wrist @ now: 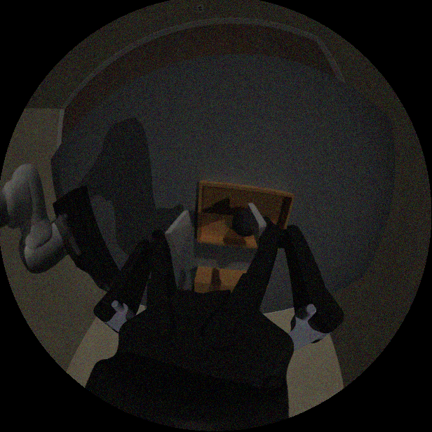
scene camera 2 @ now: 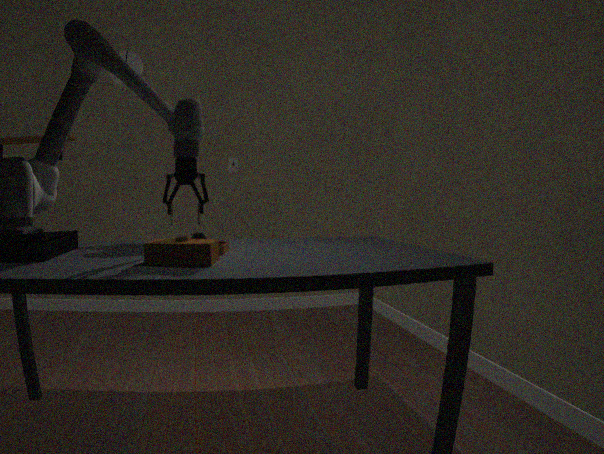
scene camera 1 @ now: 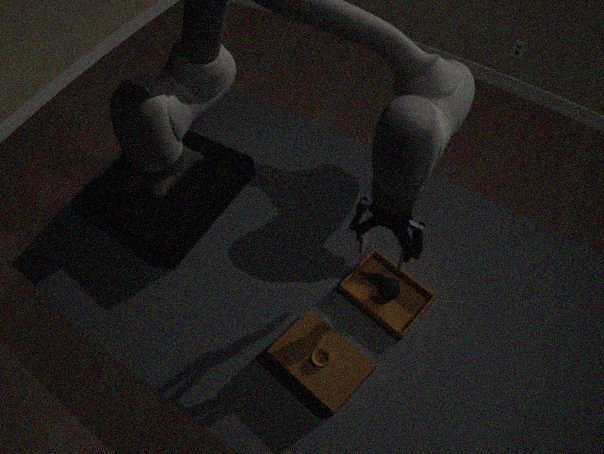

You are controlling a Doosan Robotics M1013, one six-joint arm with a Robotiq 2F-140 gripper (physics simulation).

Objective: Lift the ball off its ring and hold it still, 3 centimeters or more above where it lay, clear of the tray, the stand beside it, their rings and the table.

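Places are measured from the arm's base along level axes (x back, y left, z down), in centimetres.
Pixels of known places: gripper, fingertip midpoint: (scene camera 2: 185, 224) (scene camera 1: 381, 257); arm's base, origin of the base link: (scene camera 2: 13, 234) (scene camera 1: 161, 165).
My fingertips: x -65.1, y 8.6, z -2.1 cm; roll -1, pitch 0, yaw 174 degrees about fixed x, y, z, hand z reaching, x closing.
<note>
For each thing: its middle in the pictures, then the offset to it from my fingertips. "spot": a spot on its surface instead. Level surfaces: height alone.
- dark ball, body centre: (scene camera 1: 388, 288) (scene camera 2: 198, 240) dx -4.8, dy -3.4, dz +5.0 cm
- shallow orange tray, body centre: (scene camera 1: 387, 292) (scene camera 2: 198, 247) dx -4.8, dy -3.4, dz +7.4 cm
- small ring, surface spot: (scene camera 1: 314, 359) (scene camera 2: 178, 238) spot: dx -0.9, dy -27.2, dz +2.0 cm
- grey table, its level: dz +8.7 cm
The dark ball (scene camera 1: 388, 291) (scene camera 2: 198, 235) (wrist: 244, 221) sits in the shallow orange tray (scene camera 1: 370, 312) (scene camera 2: 224, 246) (wrist: 245, 187); the ring under it cannot be made out. The orange stand (scene camera 1: 345, 372) (scene camera 2: 177, 254) (wrist: 202, 281) is beside the tray, with a small ring (scene camera 1: 314, 359) (scene camera 2: 181, 239) on its top. My gripper (scene camera 1: 381, 257) (scene camera 2: 185, 222) (wrist: 218, 216) is open and empty, pointing down above the tray's level. In the wrist view the ball is off toward the right fingertip, which partly overlaps it. The fingertips are above the ball and apart from it.
The grey table (scene camera 1: 500, 325) (scene camera 2: 310, 257) (wrist: 230, 115) carries the dark arm base (scene camera 1: 200, 200) (scene camera 2: 55, 245). The arm reaches over from the base and casts a broad shadow on the table beside the tray. The tray and stand are separated by a narrow shaded gap.
</note>
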